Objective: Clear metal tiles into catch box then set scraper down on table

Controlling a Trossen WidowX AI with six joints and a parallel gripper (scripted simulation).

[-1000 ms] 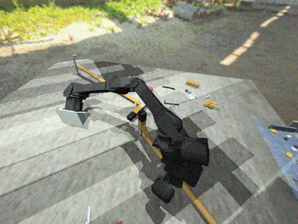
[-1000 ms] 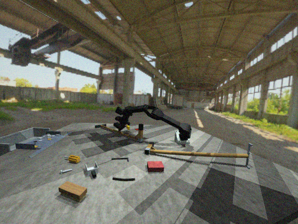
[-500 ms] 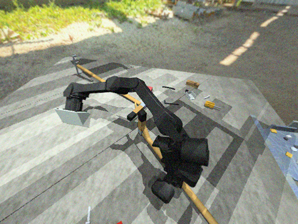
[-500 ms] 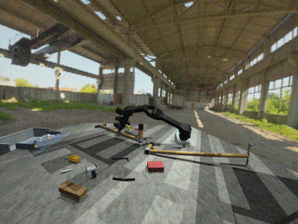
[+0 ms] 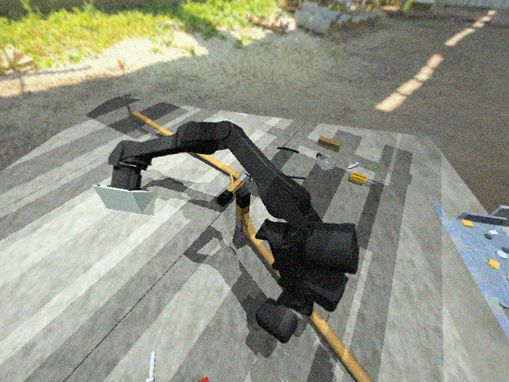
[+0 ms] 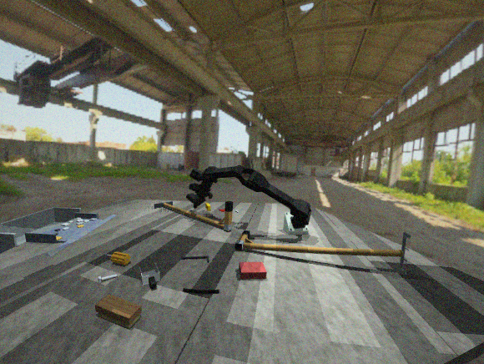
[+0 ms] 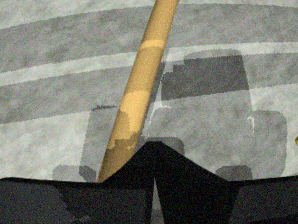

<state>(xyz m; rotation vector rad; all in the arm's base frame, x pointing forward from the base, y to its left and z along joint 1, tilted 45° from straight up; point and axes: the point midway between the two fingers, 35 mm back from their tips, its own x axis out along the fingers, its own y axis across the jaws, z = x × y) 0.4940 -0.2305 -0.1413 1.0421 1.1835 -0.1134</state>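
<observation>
Now: the long scraper 2 cm ahead of my gripper tip, 1 cm to the left of it and 1 cm above it. The rest, counted from my gripper tip: red block 57 cm to the left, 18 cm behind, 4 cm below; yellow level block 18 cm to the right, 10 cm behind, 3 cm below; yellow screwdriver 48 cm to the left, 23 cm ahead, 4 cm below.
</observation>
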